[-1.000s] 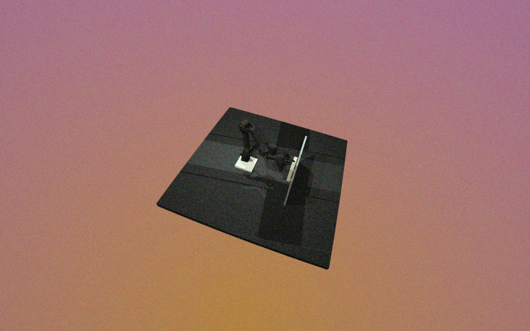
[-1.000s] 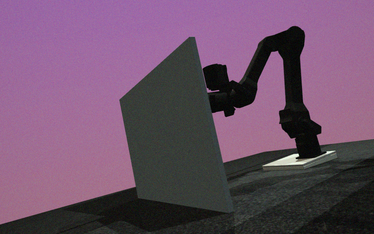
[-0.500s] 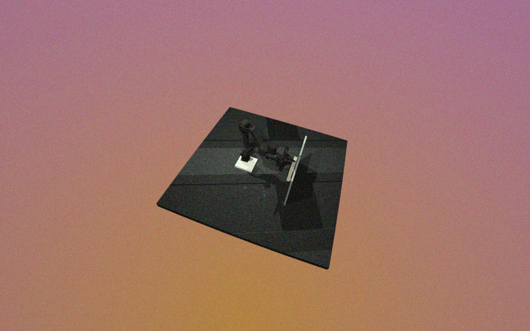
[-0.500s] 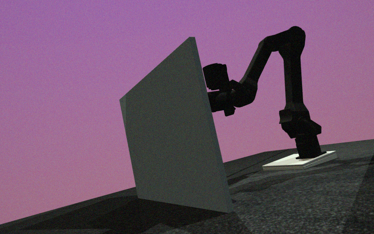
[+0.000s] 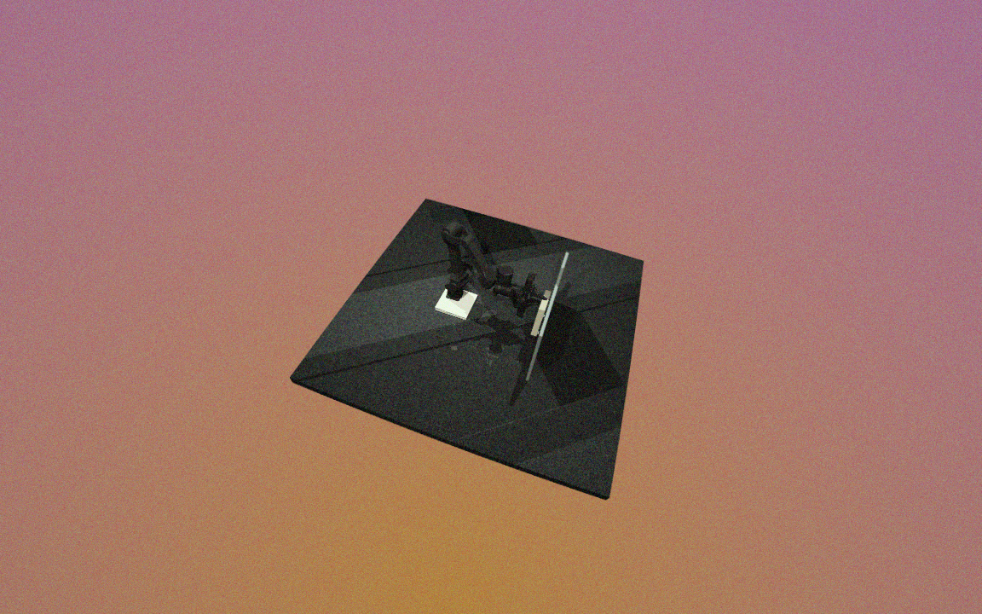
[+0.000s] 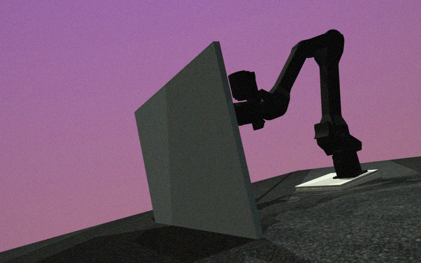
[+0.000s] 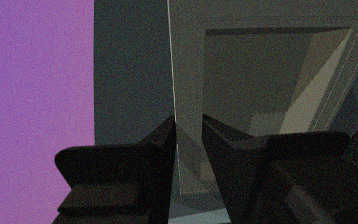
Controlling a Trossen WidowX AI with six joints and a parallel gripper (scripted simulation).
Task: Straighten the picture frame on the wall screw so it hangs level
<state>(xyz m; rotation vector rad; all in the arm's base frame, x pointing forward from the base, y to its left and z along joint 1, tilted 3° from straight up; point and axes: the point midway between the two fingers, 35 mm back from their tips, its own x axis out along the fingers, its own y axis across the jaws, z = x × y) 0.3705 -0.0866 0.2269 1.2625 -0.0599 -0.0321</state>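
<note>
Right now my gripper tip is 5 cm above the picture frame and 2 cm to the left of it. From my gripper tip the other things lie so: wall panel (7 cm below, 1 cm to the right, 1 cm ahead).
</note>
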